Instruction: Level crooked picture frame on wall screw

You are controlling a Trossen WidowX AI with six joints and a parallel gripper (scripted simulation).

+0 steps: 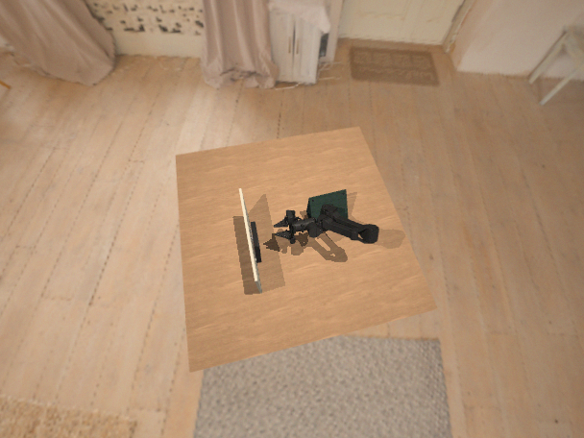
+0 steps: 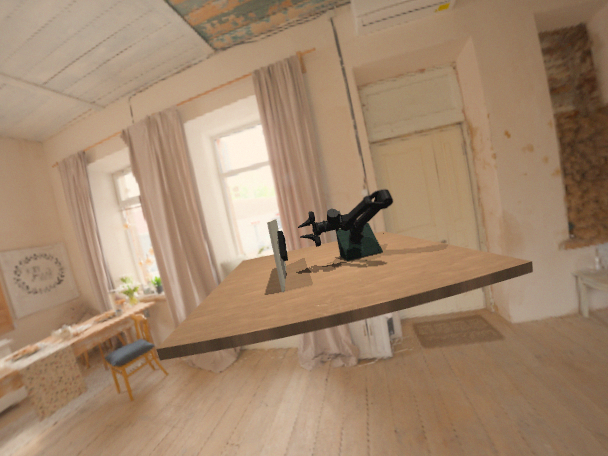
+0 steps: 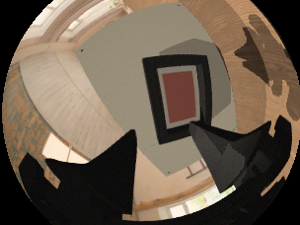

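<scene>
Right now my gripper tip is 100 mm short of the picture frame, 60 mm above it and 30 mm to the right of it. The rest, counted from my gripper tip: wall panel (120 mm ahead, 60 mm below, 30 mm to the left).
</scene>
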